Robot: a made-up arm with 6 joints.
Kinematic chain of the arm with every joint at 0, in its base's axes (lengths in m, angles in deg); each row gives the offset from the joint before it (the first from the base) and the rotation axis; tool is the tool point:
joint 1: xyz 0 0 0.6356 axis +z
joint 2: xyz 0.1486 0 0 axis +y
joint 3: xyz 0 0 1.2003 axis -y
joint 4: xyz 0 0 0.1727 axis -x
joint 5: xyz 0.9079 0 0 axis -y
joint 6: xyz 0.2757 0 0 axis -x
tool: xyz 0 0 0
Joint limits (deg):
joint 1: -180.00..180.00
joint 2: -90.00..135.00
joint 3: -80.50..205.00
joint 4: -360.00..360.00
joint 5: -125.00..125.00
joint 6: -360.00..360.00
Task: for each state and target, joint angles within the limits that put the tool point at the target. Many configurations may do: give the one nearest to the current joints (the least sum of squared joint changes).
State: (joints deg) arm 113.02 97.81 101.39 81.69 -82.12 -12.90
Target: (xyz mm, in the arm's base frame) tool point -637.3 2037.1 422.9
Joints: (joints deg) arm 114.62 110.62 115.35 82.96 -100.05 -12.90
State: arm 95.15 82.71 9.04 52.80 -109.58 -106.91
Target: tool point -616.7 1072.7 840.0
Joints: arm 127.01 40.40 -25.78 39.83 -119.79 -106.91
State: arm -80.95 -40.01 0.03 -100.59 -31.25 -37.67
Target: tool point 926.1 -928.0 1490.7
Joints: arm -51.52 2.41 -24.48 -97.55 -32.66 -37.67
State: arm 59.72 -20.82 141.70 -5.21 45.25 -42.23
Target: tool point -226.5 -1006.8 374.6
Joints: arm 75.73 -46.03 187.55 -7.33 54.40 -42.23
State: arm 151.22 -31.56 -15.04 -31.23 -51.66 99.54
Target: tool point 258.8 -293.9 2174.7
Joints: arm 150.00 -60.10 1.31 -34.83 -52.61 99.54
